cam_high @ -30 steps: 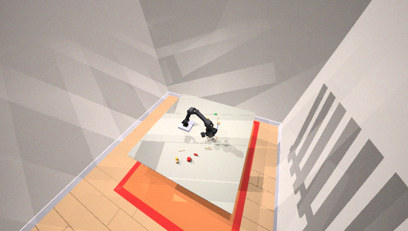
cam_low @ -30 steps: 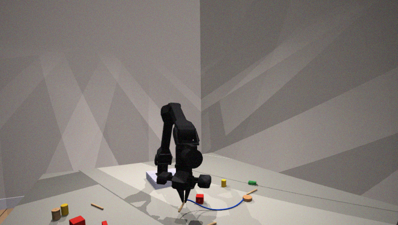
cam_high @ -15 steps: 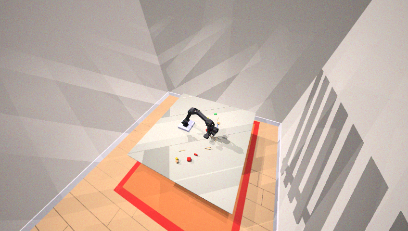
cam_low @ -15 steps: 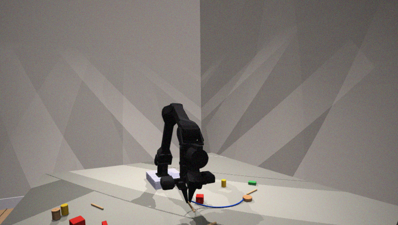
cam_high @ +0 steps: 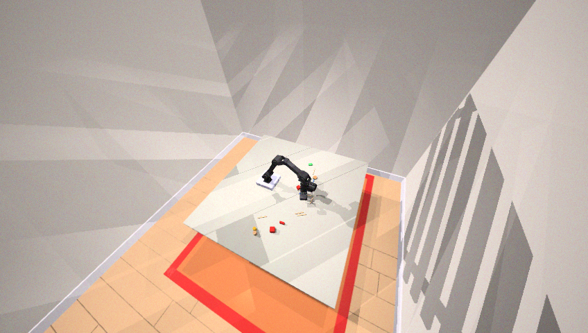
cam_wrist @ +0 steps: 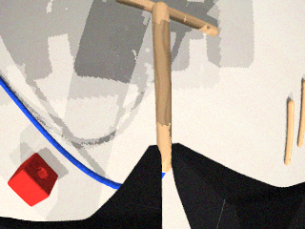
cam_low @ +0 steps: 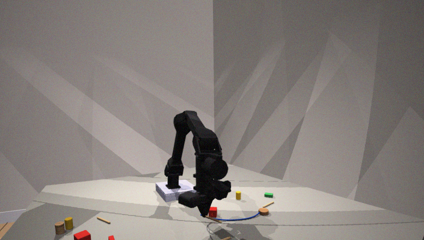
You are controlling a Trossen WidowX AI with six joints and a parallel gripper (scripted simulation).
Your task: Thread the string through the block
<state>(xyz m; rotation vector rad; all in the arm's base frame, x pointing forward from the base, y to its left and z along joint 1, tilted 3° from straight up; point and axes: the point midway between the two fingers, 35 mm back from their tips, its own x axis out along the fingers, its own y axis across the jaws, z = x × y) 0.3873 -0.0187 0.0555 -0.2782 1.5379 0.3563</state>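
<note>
My gripper tip is 90 mm past the red block, 80 mm to the right of it and 40 mm above it. Also, from my gripper tip: yellow cylinder 270 mm to the left, 170 mm behind, 40 mm below; round wooden button 260 mm to the left, 50 mm below; green block 410 mm to the left, 100 mm behind, 50 mm below.
</note>
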